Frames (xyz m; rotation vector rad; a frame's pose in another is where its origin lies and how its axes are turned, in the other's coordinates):
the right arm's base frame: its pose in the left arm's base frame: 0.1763 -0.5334 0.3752 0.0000 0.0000 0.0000
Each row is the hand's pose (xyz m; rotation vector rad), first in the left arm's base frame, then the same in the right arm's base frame.
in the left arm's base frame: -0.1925 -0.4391 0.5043 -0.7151 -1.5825 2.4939
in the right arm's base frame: -0.3688 0.0943 0.1291 -0.7151 -1.5825 2.4939
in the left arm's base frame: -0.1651 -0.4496 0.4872 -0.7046 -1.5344 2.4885
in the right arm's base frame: -0.3414 0.0838 0.1120 -0.7046 -1.5344 2.4885
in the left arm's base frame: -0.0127 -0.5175 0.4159 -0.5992 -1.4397 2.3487
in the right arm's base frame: -0.1890 0.0159 0.0407 -0.5992 -1.4397 2.3487
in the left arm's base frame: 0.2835 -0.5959 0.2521 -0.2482 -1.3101 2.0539
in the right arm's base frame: 0.1072 -0.0625 -0.1231 -0.2482 -1.3101 2.0539
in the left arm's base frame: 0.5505 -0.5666 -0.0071 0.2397 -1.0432 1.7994
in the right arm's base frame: 0.3742 -0.0332 -0.3823 0.2397 -1.0432 1.7994
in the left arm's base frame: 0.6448 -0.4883 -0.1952 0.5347 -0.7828 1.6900
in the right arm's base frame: 0.4685 0.0451 -0.5704 0.5347 -0.7828 1.6900
